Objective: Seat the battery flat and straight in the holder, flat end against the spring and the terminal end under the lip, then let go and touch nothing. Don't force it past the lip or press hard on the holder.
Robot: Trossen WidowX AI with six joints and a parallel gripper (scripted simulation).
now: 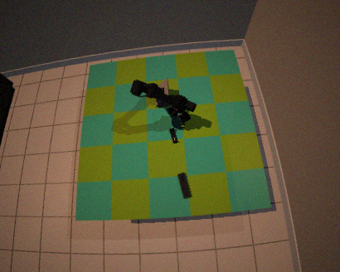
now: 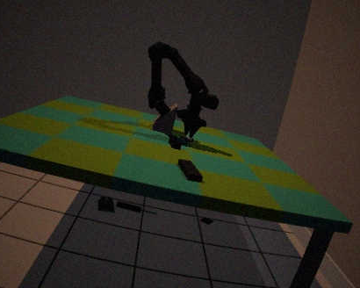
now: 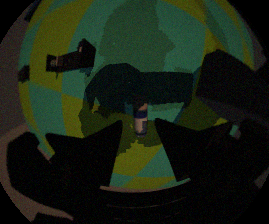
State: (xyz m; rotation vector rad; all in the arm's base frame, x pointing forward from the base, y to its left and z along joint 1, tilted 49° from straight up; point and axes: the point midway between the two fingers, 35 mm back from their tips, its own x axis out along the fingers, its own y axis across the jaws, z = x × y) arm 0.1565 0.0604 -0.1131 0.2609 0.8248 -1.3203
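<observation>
Now: the battery 10 mm below my gripper tip.
</observation>
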